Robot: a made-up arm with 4 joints.
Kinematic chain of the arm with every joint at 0, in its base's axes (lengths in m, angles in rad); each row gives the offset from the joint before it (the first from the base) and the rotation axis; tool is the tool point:
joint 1: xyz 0 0 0.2 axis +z
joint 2: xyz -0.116 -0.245 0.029 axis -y
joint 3: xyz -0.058 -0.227 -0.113 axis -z
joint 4: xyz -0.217 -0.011 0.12 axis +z
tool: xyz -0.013 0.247 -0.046
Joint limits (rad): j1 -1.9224..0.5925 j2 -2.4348..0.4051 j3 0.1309..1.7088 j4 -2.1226..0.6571
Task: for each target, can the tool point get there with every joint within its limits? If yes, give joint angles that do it. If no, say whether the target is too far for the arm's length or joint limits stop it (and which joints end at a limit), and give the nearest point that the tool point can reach.
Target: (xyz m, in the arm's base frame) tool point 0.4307 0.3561 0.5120
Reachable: no: joint limits stop it (at a limit: joint 1, joint 4) | nearest point 0.0129 0.3351 0.3858 | short by 0.437 m
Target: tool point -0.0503 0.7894 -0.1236
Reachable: no: joint limits stop it (at a limit: joint 1, joint 2, joint 3, joint 4) | nearest point -0.0680 0.5334 0.0316 | short by 0.300 m
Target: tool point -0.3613 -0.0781 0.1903
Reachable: yes | joints -0.3295 -0.0017 0.2548 -0.0858
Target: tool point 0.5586 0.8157 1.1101
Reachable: no: too far | nearest point -0.0945 0.4612 0.5266 | short by 0.945 m
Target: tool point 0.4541 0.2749 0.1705
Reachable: no: joint limits stop it (at a limit: joint 1, joint 4) | nearest point 0.0337 0.3007 0.1941 | short by 0.422 m
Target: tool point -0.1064 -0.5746 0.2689
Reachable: yes | joints 0.1830 -0.7995 0.7073 -1.9021
